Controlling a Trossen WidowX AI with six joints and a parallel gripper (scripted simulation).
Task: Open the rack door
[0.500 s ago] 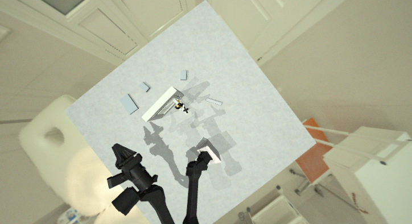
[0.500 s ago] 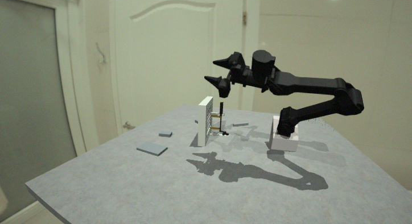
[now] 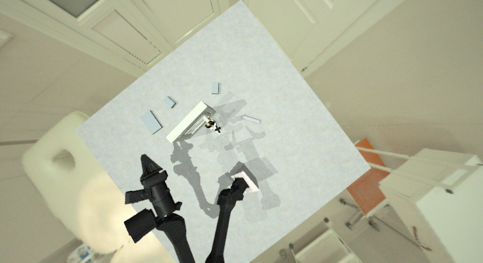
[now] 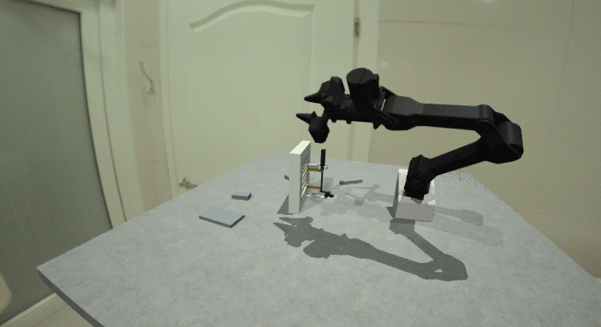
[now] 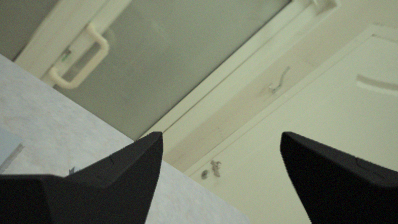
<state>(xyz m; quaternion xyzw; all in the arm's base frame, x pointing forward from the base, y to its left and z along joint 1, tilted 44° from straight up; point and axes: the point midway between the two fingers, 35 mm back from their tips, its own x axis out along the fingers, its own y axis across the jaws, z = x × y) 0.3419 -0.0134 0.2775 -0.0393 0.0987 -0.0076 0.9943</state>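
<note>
My gripper tip is 230 mm above the black upright handle, 210 mm to the left of it and 10 mm past it. Also, from my gripper tip: large plate 340 mm below, 220 mm ahead, 110 mm to the left; thin plate 400 mm to the right, 340 mm below, 90 mm behind.
</note>
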